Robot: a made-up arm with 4 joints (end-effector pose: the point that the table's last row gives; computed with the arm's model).
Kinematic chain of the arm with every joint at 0, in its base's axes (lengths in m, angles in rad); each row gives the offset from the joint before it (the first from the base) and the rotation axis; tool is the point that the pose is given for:
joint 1: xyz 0 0 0.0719 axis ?
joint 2: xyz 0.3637 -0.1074 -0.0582 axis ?
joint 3: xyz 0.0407 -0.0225 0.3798 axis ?
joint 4: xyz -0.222 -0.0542 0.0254 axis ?
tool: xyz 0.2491 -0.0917 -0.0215
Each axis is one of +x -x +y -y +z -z.
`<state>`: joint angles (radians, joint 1 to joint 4).
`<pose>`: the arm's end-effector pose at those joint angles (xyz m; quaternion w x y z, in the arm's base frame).
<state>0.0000 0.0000 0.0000 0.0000</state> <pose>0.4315 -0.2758 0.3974 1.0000 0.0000 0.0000 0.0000</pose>
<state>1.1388 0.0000 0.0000 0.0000</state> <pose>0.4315 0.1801 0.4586 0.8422 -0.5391 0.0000 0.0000</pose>
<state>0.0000 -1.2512 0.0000 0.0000</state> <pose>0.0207 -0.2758 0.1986 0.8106 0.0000 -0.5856 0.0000</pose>
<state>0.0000 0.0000 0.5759 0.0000</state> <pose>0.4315 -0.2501 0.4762 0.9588 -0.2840 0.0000 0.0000</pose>
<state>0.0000 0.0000 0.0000 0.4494</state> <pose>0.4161 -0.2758 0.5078 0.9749 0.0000 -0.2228 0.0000</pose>
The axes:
joint 1: -x
joint 2: +y
joint 3: -x
joint 4: -y

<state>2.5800 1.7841 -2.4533 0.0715</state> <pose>0.6134 -0.0710 0.2430 0.6036 -0.0560 -0.6532 -0.4537</pose>
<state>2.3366 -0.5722 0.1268 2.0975</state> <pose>-0.2291 0.4065 0.0179 0.0492 -0.2326 -0.3398 0.9099</pose>
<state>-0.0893 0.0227 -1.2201 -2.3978</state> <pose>-0.0109 -0.0734 0.2153 0.2793 0.2269 0.7424 0.5650</pose>
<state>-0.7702 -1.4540 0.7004 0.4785</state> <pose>-0.1930 -0.1571 -0.0009 0.6086 -0.0803 -0.6558 -0.4393</pose>
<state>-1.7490 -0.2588 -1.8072 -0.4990</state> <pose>0.3223 -0.2035 0.0493 0.1659 -0.9394 0.1754 -0.2433</pose>
